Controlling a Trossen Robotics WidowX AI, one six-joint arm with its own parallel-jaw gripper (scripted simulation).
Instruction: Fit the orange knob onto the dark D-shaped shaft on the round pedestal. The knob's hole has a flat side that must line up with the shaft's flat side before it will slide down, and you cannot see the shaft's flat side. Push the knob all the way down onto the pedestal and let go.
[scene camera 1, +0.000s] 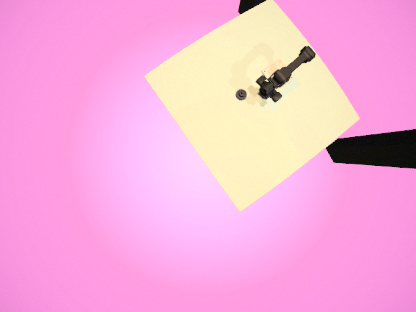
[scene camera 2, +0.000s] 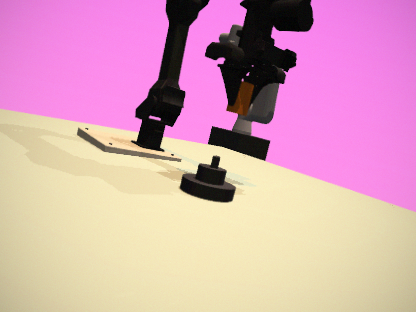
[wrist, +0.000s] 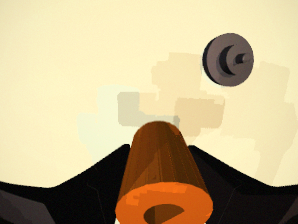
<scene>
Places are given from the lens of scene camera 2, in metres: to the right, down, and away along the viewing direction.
my gripper (scene camera 2: 238, 108): 0.06, -0.09, 0.65
dark pedestal (scene camera 2: 208, 183): 0.00, 0.04, 0.51
</scene>
